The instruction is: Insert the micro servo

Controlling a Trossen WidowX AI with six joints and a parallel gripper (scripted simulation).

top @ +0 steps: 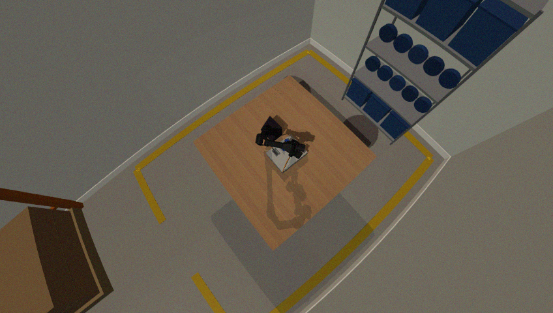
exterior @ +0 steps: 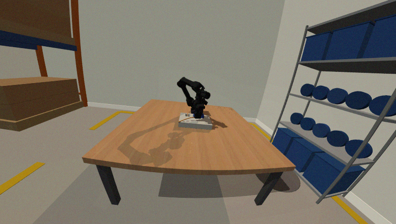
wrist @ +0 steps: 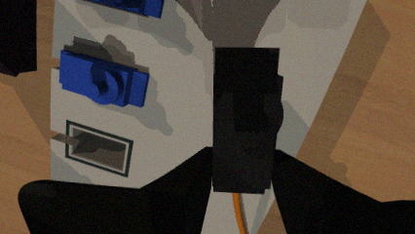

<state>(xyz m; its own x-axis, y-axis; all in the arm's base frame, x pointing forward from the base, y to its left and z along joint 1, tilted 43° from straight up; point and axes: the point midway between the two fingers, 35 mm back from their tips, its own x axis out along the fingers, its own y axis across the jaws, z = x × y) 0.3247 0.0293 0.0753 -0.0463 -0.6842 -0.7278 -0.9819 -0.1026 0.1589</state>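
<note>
The grey deck lies 10 cm below my gripper tip and 1 cm behind it.
</note>
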